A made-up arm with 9 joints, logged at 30 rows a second.
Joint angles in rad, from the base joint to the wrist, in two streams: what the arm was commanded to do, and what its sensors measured. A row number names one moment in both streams.
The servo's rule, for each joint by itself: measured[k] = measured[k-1] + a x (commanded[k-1-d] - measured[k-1]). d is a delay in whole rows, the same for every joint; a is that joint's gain. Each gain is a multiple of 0.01, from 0.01 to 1. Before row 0 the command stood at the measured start. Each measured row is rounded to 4 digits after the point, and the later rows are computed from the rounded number. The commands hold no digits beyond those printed.
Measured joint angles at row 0: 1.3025 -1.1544 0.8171 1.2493 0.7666 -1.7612 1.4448 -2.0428 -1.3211
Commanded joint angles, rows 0 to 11: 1.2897 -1.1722 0.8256 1.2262 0.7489 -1.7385 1.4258 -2.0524 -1.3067; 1.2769 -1.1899 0.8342 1.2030 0.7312 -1.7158 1.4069 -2.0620 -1.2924; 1.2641 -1.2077 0.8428 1.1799 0.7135 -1.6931 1.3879 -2.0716 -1.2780; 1.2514 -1.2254 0.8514 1.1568 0.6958 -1.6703 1.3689 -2.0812 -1.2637; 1.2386 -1.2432 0.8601 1.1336 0.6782 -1.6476 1.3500 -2.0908 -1.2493; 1.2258 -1.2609 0.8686 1.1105 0.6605 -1.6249 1.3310 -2.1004 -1.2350; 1.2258 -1.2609 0.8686 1.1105 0.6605 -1.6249 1.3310 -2.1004 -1.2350; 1.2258 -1.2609 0.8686 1.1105 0.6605 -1.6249 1.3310 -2.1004 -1.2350; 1.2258 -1.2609 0.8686 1.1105 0.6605 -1.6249 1.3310 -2.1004 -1.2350; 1.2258 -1.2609 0.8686 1.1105 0.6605 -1.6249 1.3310 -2.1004 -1.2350; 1.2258 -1.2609 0.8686 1.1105 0.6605 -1.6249 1.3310 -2.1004 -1.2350; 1.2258 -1.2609 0.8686 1.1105 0.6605 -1.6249 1.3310 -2.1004 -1.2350
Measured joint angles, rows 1 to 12: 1.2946 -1.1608 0.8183 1.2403 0.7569 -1.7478 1.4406 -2.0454 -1.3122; 1.2836 -1.1713 0.8205 1.2258 0.7428 -1.7289 1.4332 -2.0499 -1.2999; 1.2715 -1.1844 0.8236 1.2079 0.7267 -1.7078 1.4232 -2.0558 -1.2863; 1.2590 -1.1992 0.8275 1.1880 0.7097 -1.6857 1.4113 -2.0627 -1.2723; 1.2464 -1.2150 0.8321 1.1668 0.6924 -1.6632 1.3978 -2.0703 -1.2580; 1.2336 -1.2315 0.8372 1.1448 0.6749 -1.6406 1.3831 -2.0784 -1.2437; 1.2288 -1.2421 0.8416 1.1314 0.6670 -1.6313 1.3716 -2.0843 -1.2383; 1.2269 -1.2489 0.8454 1.1232 0.6634 -1.6275 1.3627 -2.0886 -1.2363; 1.2262 -1.2532 0.8486 1.1182 0.6618 -1.6260 1.3557 -2.0918 -1.2355; 1.2260 -1.2560 0.8514 1.1152 0.6611 -1.6254 1.3503 -2.0941 -1.2352; 1.2259 -1.2578 0.8538 1.1134 0.6608 -1.6251 1.3461 -2.0958 -1.2351; 1.2258 -1.2589 0.8559 1.1123 0.6606 -1.6250 1.3428 -2.0970 -1.2350
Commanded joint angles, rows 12 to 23: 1.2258 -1.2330 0.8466 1.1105 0.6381 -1.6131 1.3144 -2.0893 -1.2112; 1.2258 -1.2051 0.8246 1.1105 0.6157 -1.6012 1.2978 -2.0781 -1.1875; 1.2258 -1.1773 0.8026 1.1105 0.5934 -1.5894 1.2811 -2.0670 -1.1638; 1.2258 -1.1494 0.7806 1.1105 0.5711 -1.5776 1.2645 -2.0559 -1.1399; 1.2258 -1.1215 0.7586 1.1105 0.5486 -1.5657 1.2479 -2.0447 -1.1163; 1.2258 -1.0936 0.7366 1.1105 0.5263 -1.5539 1.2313 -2.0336 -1.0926; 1.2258 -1.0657 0.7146 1.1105 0.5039 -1.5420 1.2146 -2.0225 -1.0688; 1.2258 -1.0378 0.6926 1.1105 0.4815 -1.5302 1.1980 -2.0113 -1.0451; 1.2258 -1.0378 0.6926 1.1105 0.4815 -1.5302 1.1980 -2.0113 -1.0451; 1.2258 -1.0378 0.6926 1.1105 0.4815 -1.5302 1.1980 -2.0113 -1.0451; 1.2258 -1.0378 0.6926 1.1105 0.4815 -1.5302 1.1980 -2.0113 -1.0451; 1.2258 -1.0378 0.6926 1.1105 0.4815 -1.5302 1.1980 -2.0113 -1.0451
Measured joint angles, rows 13 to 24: 1.2258 -1.2496 0.8546 1.1116 0.6482 -1.6180 1.3366 -2.0949 -1.2202; 1.2258 -1.2336 0.8504 1.1112 0.6303 -1.6081 1.3281 -2.0904 -1.1999; 1.2258 -1.2133 0.8437 1.1109 0.6100 -1.5971 1.3178 -2.0841 -1.1775; 1.2258 -1.1903 0.8349 1.1107 0.5886 -1.5856 1.3061 -2.0765 -1.1542; 1.2258 -1.1655 0.8242 1.1106 0.5666 -1.5739 1.2933 -2.0679 -1.1307; 1.2258 -1.1396 0.8119 1.1106 0.5444 -1.5621 1.2797 -2.0586 -1.1071; 1.2258 -1.1130 0.7983 1.1106 0.5221 -1.5502 1.2654 -2.0489 -1.0834; 1.2258 -1.0859 0.7835 1.1106 0.4998 -1.5384 1.2506 -2.0387 -1.0597; 1.2258 -1.0686 0.7708 1.1106 0.4897 -1.5336 1.2390 -2.0313 -1.0506; 1.2258 -1.0575 0.7599 1.1106 0.4852 -1.5316 1.2300 -2.0259 -1.0472; 1.2258 -1.0504 0.7505 1.1106 0.4832 -1.5308 1.2230 -2.0220 -1.0459; 1.2258 -1.0459 0.7424 1.1106 0.4823 -1.5304 1.2175 -2.0191 -1.0454
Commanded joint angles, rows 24 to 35: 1.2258 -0.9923 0.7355 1.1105 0.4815 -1.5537 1.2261 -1.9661 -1.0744; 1.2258 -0.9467 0.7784 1.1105 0.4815 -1.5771 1.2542 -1.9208 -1.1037; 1.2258 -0.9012 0.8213 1.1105 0.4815 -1.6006 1.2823 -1.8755 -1.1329; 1.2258 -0.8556 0.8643 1.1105 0.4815 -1.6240 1.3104 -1.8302 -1.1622; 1.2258 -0.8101 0.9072 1.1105 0.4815 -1.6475 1.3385 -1.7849 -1.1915; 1.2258 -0.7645 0.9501 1.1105 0.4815 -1.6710 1.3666 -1.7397 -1.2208; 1.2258 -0.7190 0.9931 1.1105 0.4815 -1.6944 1.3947 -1.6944 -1.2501; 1.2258 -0.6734 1.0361 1.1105 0.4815 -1.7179 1.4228 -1.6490 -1.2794; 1.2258 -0.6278 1.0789 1.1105 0.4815 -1.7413 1.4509 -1.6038 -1.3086; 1.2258 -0.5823 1.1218 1.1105 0.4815 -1.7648 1.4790 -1.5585 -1.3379; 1.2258 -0.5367 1.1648 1.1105 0.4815 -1.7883 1.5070 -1.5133 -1.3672; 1.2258 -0.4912 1.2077 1.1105 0.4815 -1.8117 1.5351 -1.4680 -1.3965
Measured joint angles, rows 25 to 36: 1.2258 -1.0266 0.7414 1.1106 0.4819 -1.5441 1.2194 -2.0048 -1.0634; 1.2258 -0.9978 0.7466 1.1106 0.4817 -1.5636 1.2271 -1.9821 -1.0884; 1.2258 -0.9630 0.7571 1.1106 0.4816 -1.5854 1.2392 -1.9533 -1.1160; 1.2258 -0.9243 0.7721 1.1106 0.4815 -1.6082 1.2549 -1.9201 -1.1446; 1.2258 -0.8832 0.7910 1.1106 0.4815 -1.6314 1.2733 -1.8836 -1.1737; 1.2258 -0.8405 0.8133 1.1106 0.4815 -1.6548 1.2938 -1.8447 -1.2029; 1.2258 -0.7968 0.8385 1.1106 0.4815 -1.6782 1.3160 -1.8041 -1.2322; 1.2258 -0.7524 0.8662 1.1106 0.4815 -1.7016 1.3395 -1.7622 -1.2615; 1.2258 -0.7075 0.8960 1.1106 0.4815 -1.7250 1.3640 -1.7194 -1.2907; 1.2258 -0.6624 0.9276 1.1106 0.4815 -1.7485 1.3893 -1.6760 -1.3200; 1.2258 -0.6171 0.9608 1.1106 0.4815 -1.7720 1.4152 -1.6321 -1.3493; 1.2258 -0.5718 0.9954 1.1106 0.4815 -1.7954 1.4416 -1.5878 -1.3786
